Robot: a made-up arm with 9 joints. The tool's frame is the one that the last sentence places.
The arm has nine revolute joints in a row. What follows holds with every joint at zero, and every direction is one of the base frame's. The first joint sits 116.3 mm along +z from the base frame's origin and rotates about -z. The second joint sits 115.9 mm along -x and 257.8 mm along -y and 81.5 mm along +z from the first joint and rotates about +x. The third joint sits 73.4 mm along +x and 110.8 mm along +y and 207.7 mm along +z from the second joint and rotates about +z. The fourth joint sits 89.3 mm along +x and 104.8 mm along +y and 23.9 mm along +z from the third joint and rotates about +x. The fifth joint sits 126.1 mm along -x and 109.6 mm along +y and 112.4 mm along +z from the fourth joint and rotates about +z. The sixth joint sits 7.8 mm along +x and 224.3 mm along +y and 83.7 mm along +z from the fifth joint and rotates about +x. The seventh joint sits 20 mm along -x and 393.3 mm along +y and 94.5 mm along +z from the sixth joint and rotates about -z. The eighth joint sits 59.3 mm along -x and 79.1 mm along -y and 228.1 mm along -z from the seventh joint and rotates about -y. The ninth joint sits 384.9 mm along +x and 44 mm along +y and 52.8 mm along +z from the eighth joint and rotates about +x. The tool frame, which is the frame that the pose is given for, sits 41.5 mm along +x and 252.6 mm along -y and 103.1 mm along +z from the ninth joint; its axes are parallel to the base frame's.
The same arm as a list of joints. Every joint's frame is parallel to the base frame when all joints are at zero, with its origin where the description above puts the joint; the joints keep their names.
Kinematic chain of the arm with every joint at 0, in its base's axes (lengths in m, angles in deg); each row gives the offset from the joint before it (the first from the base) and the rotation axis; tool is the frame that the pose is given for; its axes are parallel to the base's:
joint 1: xyz 0 0 0.1163 axis -z
joint 2: xyz -0.1159 -0.2578 0.0815 axis +x
joint 3: xyz 0.0734 0.1108 0.2077 axis +z
joint 4: xyz 0.0893 0.1048 0.0239 axis +x
joint 5: xyz -0.1261 0.1096 0.1124 axis +z
joint 6: xyz 0.0078 0.2243 0.0837 axis +x
joint 7: xyz -0.02 0.3933 0.0945 axis -z
joint 8: xyz -0.0593 -0.0791 -0.2281 axis -y
joint 9: xyz 0.3849 0.044 0.0528 axis +x
tool: xyz 0.0415 -0.2526 0.1031

